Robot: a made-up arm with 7 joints. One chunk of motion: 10 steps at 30 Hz.
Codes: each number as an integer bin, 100 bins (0 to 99) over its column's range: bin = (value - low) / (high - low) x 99, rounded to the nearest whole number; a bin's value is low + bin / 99 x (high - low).
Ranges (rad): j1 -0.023..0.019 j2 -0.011..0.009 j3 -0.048..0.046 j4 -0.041..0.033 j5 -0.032..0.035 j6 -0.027..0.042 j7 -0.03..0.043
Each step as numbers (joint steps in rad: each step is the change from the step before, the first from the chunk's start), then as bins.
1 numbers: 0.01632 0.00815 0.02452 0.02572 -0.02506 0.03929 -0.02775
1 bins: 93 95 76 89 10 95 3
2 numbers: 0.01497 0.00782 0.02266 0.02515 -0.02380 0.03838 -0.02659
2 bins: 90 93 74 88 12 94 5
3 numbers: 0.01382 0.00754 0.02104 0.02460 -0.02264 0.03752 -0.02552
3 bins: 87 92 73 88 14 93 6
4 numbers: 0.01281 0.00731 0.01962 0.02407 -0.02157 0.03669 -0.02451
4 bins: 84 91 71 87 15 91 7
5 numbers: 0.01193 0.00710 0.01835 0.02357 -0.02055 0.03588 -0.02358
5 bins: 82 90 70 86 17 90 9
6 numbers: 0.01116 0.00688 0.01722 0.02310 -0.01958 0.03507 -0.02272
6 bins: 81 89 69 86 18 89 10
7 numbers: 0.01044 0.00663 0.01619 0.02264 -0.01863 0.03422 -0.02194
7 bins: 79 87 68 85 20 88 11
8 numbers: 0.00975 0.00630 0.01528 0.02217 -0.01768 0.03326 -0.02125
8 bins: 77 86 67 85 21 86 12
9 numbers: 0.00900 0.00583 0.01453 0.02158 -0.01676 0.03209 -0.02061
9 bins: 75 83 66 84 23 85 13
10 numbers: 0.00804 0.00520 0.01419 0.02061 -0.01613 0.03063 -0.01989
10 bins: 73 80 65 82 23 83 14
